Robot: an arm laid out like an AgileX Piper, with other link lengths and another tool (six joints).
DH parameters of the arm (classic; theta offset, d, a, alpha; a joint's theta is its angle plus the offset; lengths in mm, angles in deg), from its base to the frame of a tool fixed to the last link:
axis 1: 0 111.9 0 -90
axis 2: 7.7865 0 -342 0
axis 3: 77.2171 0 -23.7 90
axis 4: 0 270.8 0 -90
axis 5: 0 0 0 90
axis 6: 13.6 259 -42.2 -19.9
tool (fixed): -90 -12.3 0 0
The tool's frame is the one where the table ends.
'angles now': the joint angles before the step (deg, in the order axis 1, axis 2, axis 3, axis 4, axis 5, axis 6). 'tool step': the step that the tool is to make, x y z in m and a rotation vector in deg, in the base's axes. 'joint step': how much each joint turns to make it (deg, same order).
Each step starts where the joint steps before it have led.
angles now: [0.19 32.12 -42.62 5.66 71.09 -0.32]
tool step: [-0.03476 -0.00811 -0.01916 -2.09 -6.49 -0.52]
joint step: [0.01 -13.16 7.23 -2.09 -0.54 -0.23]
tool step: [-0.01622 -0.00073 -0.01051 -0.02 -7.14 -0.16]
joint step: [0.00 -10.36 5.12 -0.11 -1.90 0.01]
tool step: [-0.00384 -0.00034 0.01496 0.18 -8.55 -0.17]
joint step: [-0.01 -6.39 1.50 0.05 -3.66 -0.01]
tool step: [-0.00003 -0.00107 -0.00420 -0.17 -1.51 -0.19]
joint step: [0.00 -1.94 1.64 -0.25 -1.21 0.00]
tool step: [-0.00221 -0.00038 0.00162 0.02 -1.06 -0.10]
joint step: [0.00 -1.13 0.06 -0.08 0.00 0.10]
